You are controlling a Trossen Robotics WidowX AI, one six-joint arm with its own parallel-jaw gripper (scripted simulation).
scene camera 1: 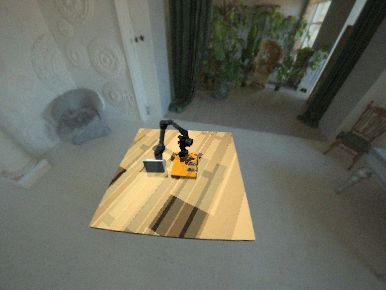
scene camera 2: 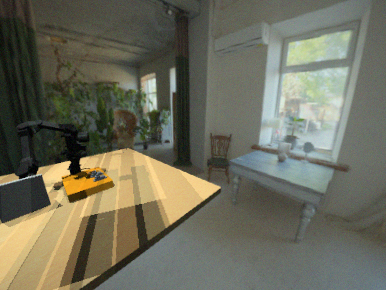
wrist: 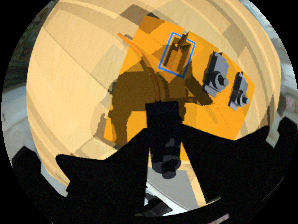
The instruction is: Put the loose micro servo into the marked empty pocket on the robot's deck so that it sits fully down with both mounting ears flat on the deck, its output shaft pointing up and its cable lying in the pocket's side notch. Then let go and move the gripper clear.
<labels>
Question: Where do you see an orange deck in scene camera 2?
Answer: At 80, 185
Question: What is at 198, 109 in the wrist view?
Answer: An orange deck.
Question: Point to a dark micro servo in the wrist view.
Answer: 164, 124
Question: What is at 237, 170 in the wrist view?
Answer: My gripper.
</labels>
